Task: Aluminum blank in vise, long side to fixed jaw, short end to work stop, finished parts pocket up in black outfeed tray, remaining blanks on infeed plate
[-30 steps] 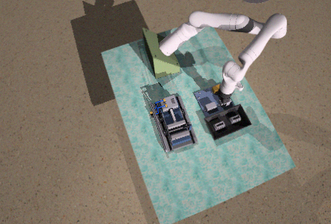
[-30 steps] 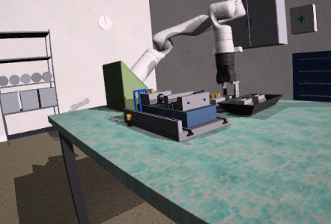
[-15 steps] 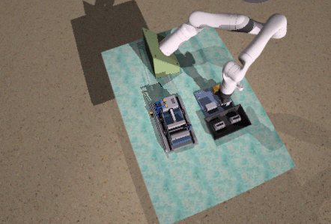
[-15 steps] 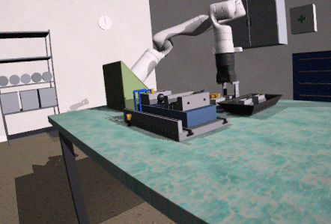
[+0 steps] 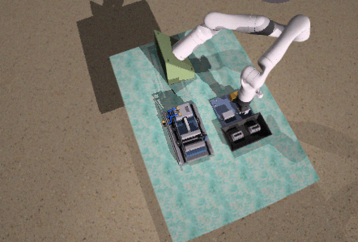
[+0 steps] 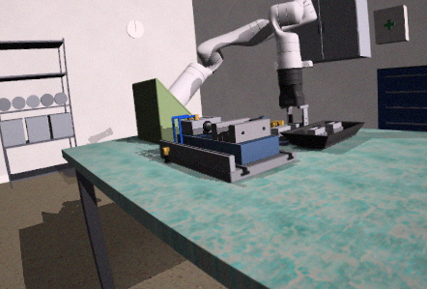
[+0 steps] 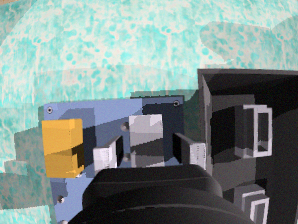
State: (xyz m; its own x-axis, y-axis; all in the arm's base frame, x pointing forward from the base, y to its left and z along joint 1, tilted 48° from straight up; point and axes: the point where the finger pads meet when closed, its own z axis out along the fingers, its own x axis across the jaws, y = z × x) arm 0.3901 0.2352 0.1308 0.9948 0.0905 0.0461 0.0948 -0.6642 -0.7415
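Right now my hand is 3 cm above the gray blank. From my hand the other things lie so: yellow brass blank: 9 cm behind, 1 cm to the right, 3 cm below; blue infeed plate: 4 cm behind, 5 cm to the right, 5 cm below; vise: 4 cm ahead, 32 cm to the right, 1 cm below.
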